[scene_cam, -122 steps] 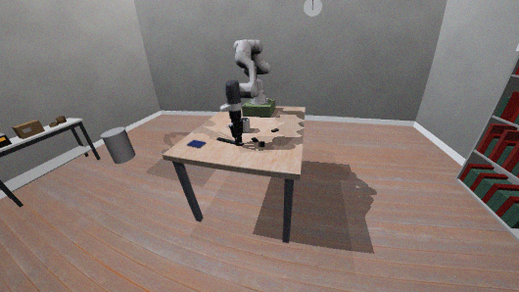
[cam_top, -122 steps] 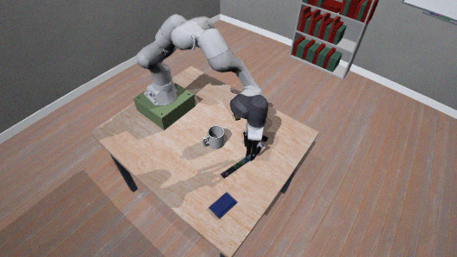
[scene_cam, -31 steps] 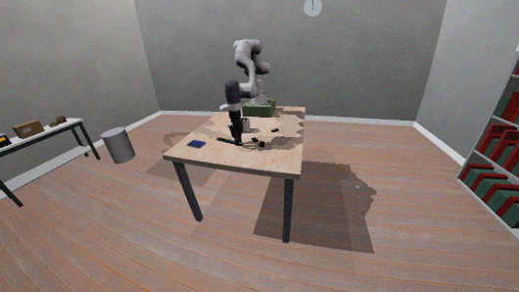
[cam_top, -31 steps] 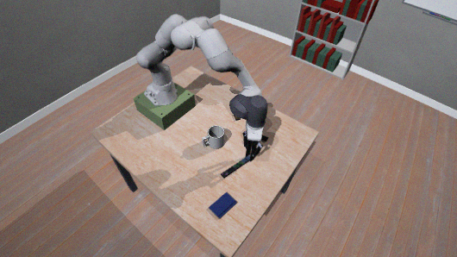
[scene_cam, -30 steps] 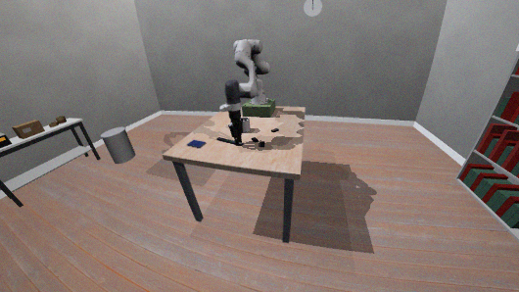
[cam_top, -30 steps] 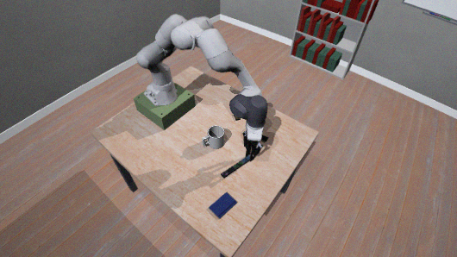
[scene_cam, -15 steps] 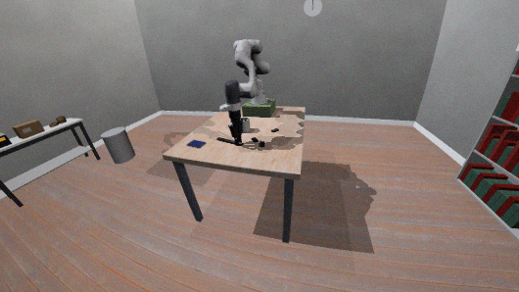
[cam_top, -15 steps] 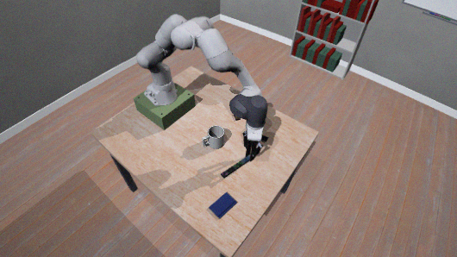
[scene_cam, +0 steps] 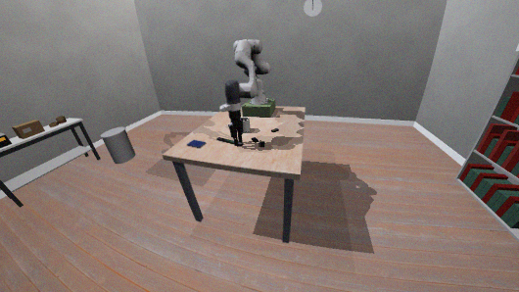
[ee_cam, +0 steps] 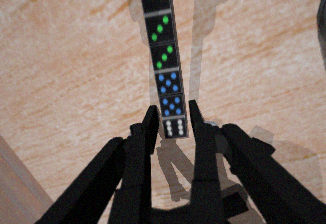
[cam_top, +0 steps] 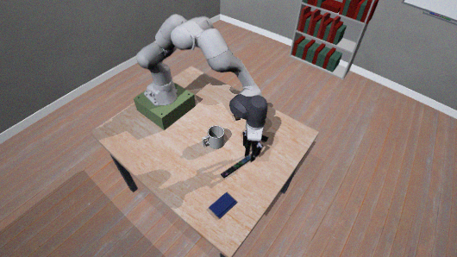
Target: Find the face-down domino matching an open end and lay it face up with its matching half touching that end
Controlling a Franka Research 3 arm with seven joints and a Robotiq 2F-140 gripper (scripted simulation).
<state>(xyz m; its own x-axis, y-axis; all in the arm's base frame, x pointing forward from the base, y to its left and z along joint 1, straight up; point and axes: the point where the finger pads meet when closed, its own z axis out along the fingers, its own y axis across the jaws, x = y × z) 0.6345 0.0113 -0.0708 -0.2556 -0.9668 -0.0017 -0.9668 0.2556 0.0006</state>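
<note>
My gripper is now 30 mm above the black domino. From my hand the other things lie so: blue book (50 mm ahead, 310 mm to the right, 30 mm below); then grey mug (210 mm behind, 30 mm to the right, 10 mm above).
</note>
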